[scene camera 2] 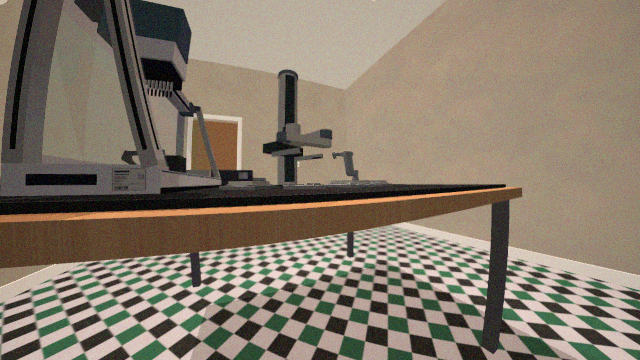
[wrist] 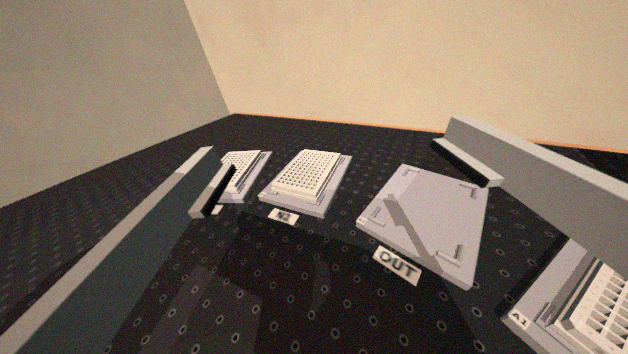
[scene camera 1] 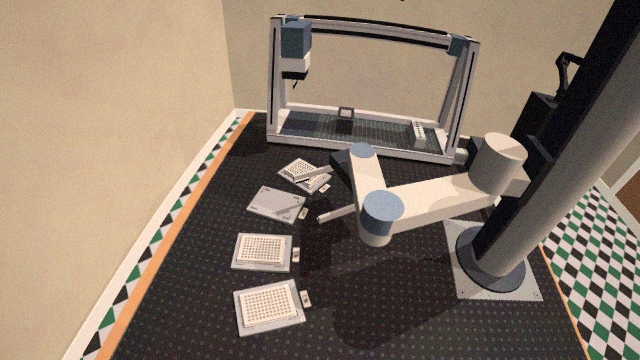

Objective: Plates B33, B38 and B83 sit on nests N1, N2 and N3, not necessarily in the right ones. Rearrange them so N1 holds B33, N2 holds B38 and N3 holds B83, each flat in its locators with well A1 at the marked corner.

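Where they show: gripper, fingertip midpoint: (scene camera 2: 312,153) (wrist: 329,144) (scene camera 1: 305,197); arm's base, link origin: (scene camera 1: 488,259).
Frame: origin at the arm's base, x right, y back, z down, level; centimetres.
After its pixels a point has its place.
Observation:
A white well plate (scene camera 1: 268,305) {x -23.7, y -64.9, z -3.6 cm} (wrist: 245,165) {x -20.7, y -66.7, z -3.8 cm} sits on nest N1 (scene camera 1: 300,312) {x -23.6, y -57.0, z -2.5 cm} (wrist: 238,197) {x -15.5, y -60.4, z -2.5 cm}. Another plate (scene camera 1: 261,248) {x -7.8, y -71.1, z -3.9 cm} (wrist: 309,172) {x -7.0, y -70.2, z -3.6 cm} sits on nest N2 (scene camera 1: 288,250) {x -6.1, y -63.7, z -2.5 cm} (wrist: 287,201) {x -7.0, y -63.6, z -2.5 cm}. A third plate (scene camera 1: 300,167) {x 29.2, y -67.1, z -3.6 cm} (wrist: 607,300) {x 23.5, y -65.4, z -3.8 cm} sits on nest N3 (scene camera 1: 312,189) {x 19.7, y -61.0, z -2.5 cm} (wrist: 560,270) {x 22.4, y -67.9, z -2.5 cm}, partly behind a finger in scene view 1 and cut off in the wrist view. The plates' names cannot be read. My gripper (scene camera 1: 307,198) {x 3.0, y -60.6, z -15.4 cm} (scene camera 2: 312,154) {x 3.0, y -60.6, z -15.4 cm} (wrist: 329,144) {x 3.0, y -60.6, z -15.4 cm} is open and empty, raised above the table, with its fingers pointing toward the N3 and OUT side.
The OUT nest (scene camera 1: 270,200) {x 11.9, y -73.9, z -2.5 cm} (wrist: 440,210) {x 12.8, y -71.3, z -2.5 cm} holds no plate and stands between N2 and N3; finger shadow crosses it. A gantry machine (scene camera 1: 365,150) (scene camera 2: 60,180) {x 61.7, y -85.0, z -4.0 cm} stands at the table's back, beyond N3. The arm's column (scene camera 1: 565,165) {x -5.2, y -5.4, z -42.7 cm} (scene camera 2: 288,100) {x 1.1, y -7.7, z -64.2 cm} rises on the right in scene view 1.

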